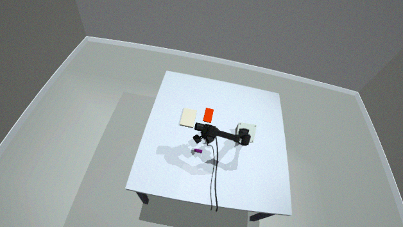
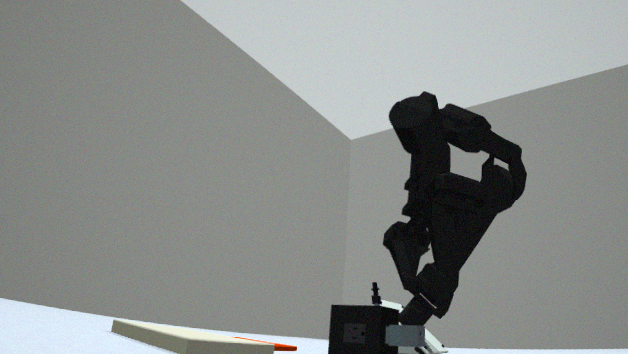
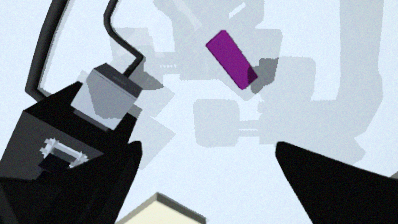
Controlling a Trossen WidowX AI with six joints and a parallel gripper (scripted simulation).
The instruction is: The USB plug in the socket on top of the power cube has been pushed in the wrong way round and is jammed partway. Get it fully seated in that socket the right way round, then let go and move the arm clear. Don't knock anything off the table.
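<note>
Now: gripper tip 80 mm past the usb plug, 80 mm to the left of it and 10 mm above it. From my gripper tip the other things lie so: cream flat pad 90 mm ahead, 270 mm to the right, 90 mm below; purple block 10 mm ahead, 60 mm to the left, 100 mm below; orange flat card 90 mm behind, 320 mm to the right, 100 mm below.
</note>
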